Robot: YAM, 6 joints.
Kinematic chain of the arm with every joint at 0, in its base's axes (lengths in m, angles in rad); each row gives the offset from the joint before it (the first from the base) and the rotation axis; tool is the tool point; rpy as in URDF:
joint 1: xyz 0 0 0.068 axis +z
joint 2: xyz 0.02 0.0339 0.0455 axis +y
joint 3: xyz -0.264 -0.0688 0 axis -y
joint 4: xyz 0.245 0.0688 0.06 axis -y
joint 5: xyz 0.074 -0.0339 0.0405 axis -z
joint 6: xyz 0.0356 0 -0.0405 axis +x
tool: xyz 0 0 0 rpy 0 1.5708 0
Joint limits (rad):
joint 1: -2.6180..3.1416
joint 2: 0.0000..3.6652
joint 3: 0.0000..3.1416
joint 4: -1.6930..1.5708
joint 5: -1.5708..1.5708
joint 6: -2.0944..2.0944
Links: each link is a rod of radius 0.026 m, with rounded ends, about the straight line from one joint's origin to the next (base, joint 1, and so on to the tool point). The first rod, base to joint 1, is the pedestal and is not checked.
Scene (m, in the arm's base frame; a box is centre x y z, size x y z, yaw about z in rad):
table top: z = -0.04
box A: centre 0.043 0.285 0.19 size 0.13 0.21 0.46 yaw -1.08
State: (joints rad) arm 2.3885 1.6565 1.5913 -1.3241 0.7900 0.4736
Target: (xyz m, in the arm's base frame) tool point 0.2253 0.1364 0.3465
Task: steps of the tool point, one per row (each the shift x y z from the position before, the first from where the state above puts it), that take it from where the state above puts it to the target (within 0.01 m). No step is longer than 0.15 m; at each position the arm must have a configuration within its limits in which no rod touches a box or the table.
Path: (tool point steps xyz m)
1: 0.0708 -0.0047 0.1030
2: 0.0783 -0.0602 0.0950
3: 0.0575 -0.0551 0.0093
4: 0.0198 -0.0678 -0.0020
5: -0.0176 -0.0618 -0.0127
6: 0.0530 0.0769 -0.0219
7: 0.0597 0.0508 -0.0402
8: 0.0589 0.0252 -0.0511
9: 0.0529 0.0034 -0.0559

